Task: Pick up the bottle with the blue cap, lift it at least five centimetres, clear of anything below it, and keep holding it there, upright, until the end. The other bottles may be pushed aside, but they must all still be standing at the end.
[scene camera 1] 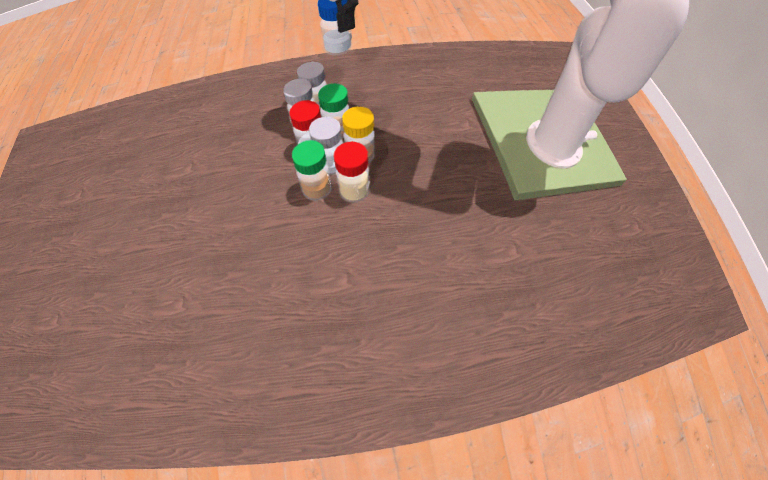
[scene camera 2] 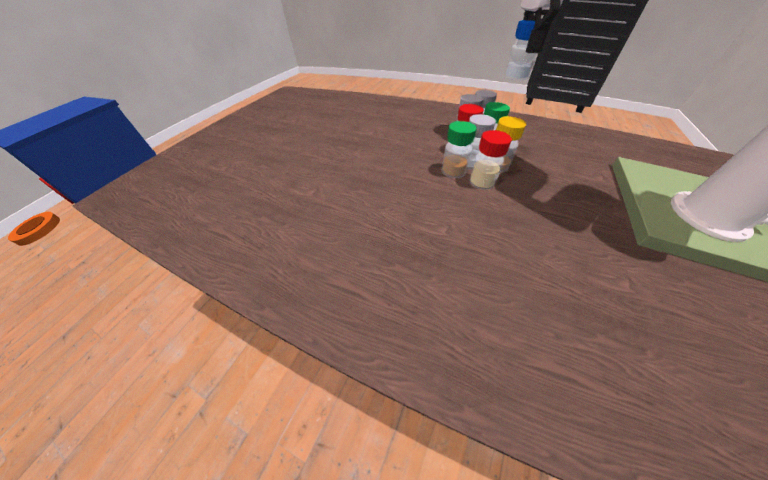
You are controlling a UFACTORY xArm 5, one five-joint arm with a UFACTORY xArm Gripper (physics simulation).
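Where they show: gripper, fingertip midpoint: [scene camera 1: 339, 22] [scene camera 2: 527, 49]; arm's base, origin of the base link: [scene camera 1: 554, 144] [scene camera 2: 707, 216].
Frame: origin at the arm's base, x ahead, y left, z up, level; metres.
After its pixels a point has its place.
Note:
The bottle with the blue cap [scene camera 1: 334, 28] {x 0.393, y -0.229, z 0.183 m} [scene camera 2: 521, 53] {x 0.394, y -0.228, z 0.174 m} hangs upright in the air, well above the other bottles. My gripper [scene camera 1: 338, 10] {x 0.379, y -0.257, z 0.177 m} [scene camera 2: 527, 32] is shut on it near the cap; a black finger shows at its right side, and the gripper's upper part is cut off at the top of scene camera 1. Below, bottles stand close together: a green-capped one [scene camera 1: 311, 169] {x 0.488, y -0.013, z 0.069 m} [scene camera 2: 458, 148] {x 0.487, y -0.017, z 0.045 m}, a red-capped one [scene camera 1: 351, 169] {x 0.427, y 0.012, z 0.075 m} [scene camera 2: 491, 158] {x 0.421, y 0.007, z 0.046 m}, a yellow-capped one [scene camera 1: 358, 125] {x 0.393, y -0.072, z 0.080 m} [scene camera 2: 511, 130] {x 0.390, y -0.065, z 0.073 m} and several with grey, red and green caps behind. All that show are upright.
The arm's base stands on a green board [scene camera 1: 498, 124] {x 0.099, y -0.076, z 0.000 m} [scene camera 2: 634, 209] {x 0.131, y 0.010, z -0.009 m} to the right of the bottles. A black ribbed panel [scene camera 2: 589, 50] hangs beside the gripper in scene camera 2. A blue bin [scene camera 2: 84, 152] and an orange ring [scene camera 2: 16, 234] are beyond the table's left edge.

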